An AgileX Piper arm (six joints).
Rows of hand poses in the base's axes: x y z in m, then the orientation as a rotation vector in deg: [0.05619, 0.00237, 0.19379, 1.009, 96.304, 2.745]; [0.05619, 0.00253, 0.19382, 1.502, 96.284, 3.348]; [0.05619, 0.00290, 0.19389, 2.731, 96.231, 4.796]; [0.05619, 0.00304, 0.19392, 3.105, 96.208, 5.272]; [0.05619, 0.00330, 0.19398, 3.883, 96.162, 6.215]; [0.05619, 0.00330, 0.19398, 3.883, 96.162, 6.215]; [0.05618, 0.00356, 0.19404, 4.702, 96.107, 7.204]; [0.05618, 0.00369, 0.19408, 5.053, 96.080, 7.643]
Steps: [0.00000, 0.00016, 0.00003, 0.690, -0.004, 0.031]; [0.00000, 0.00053, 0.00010, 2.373, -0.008, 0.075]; [0.00000, 0.00067, 0.00013, 2.909, -0.013, 0.110]; [0.00000, 0.00093, 0.00019, 3.992, -0.016, 0.154]; [0.00000, 0.00093, 0.00019, 3.992, -0.016, 0.154]; [-0.00001, 0.00119, 0.00025, 5.130, -0.019, 0.198]; [-0.00001, 0.00132, 0.00029, 5.628, -0.022, 0.226]
